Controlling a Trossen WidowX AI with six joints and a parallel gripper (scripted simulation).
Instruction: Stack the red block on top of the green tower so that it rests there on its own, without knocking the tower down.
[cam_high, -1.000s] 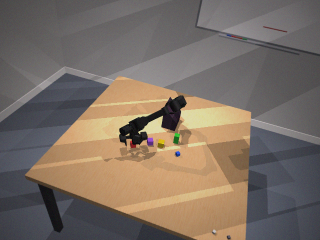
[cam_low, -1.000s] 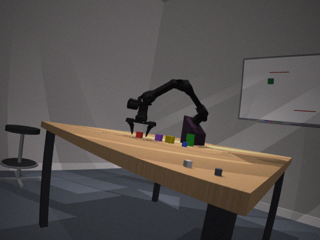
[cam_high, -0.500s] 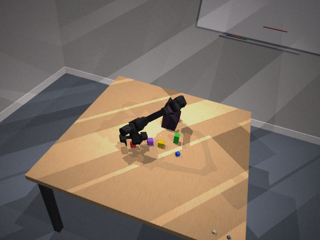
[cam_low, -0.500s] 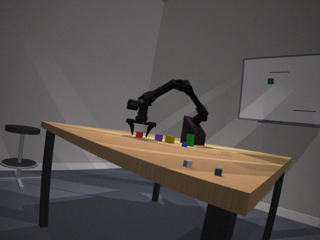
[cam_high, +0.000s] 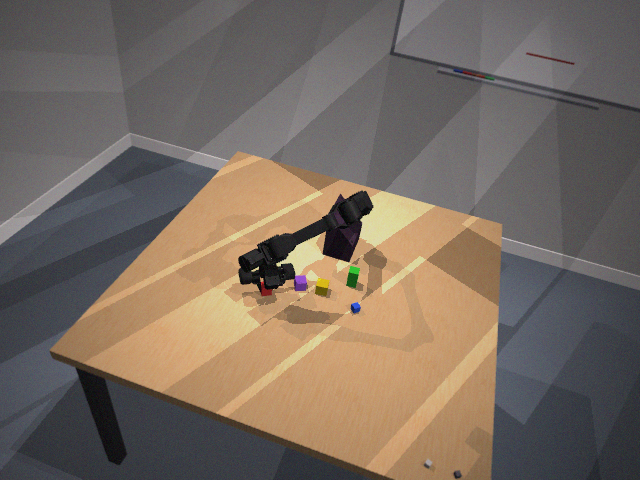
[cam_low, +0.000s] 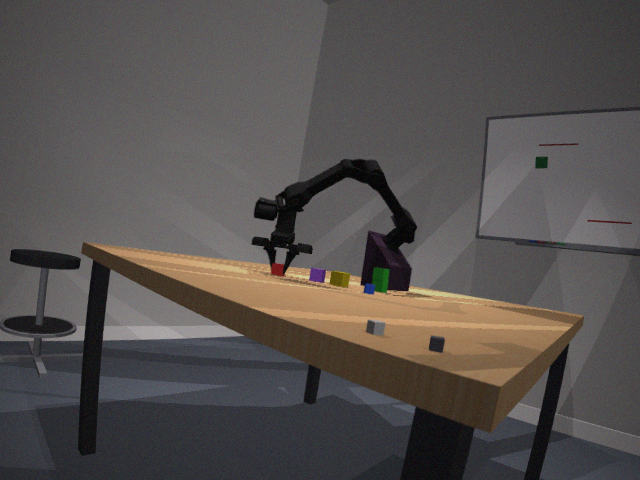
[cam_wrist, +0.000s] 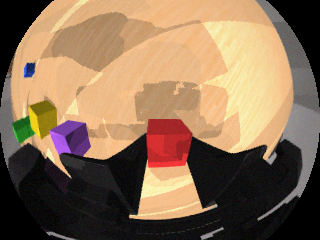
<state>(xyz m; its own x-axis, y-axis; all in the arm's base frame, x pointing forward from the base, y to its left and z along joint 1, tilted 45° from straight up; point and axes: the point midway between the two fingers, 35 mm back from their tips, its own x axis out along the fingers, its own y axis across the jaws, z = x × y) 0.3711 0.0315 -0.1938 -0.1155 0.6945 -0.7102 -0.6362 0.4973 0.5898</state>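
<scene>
Right now the purple block is 90 mm to the left of my gripper tip, 80 mm behind it and 10 mm above it. The rest, counted from my gripper tip: red block: 10 mm above; yellow block: 170 mm to the left, 110 mm behind, 10 mm above; small blue block: 310 mm to the left, 90 mm behind.
</scene>
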